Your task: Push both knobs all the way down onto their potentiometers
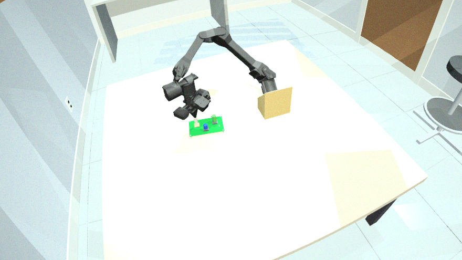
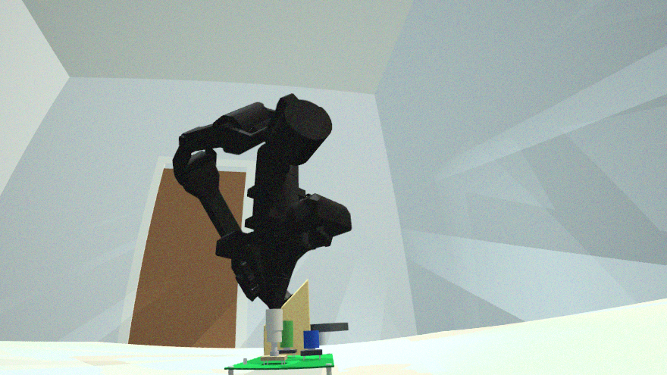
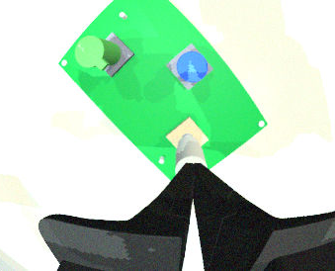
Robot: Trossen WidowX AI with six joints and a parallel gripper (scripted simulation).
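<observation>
The grey-white knob lies 20 mm below my gripper tip. Also, from my gripper tip: green knob (80 mm behind, 20 mm below).
</observation>
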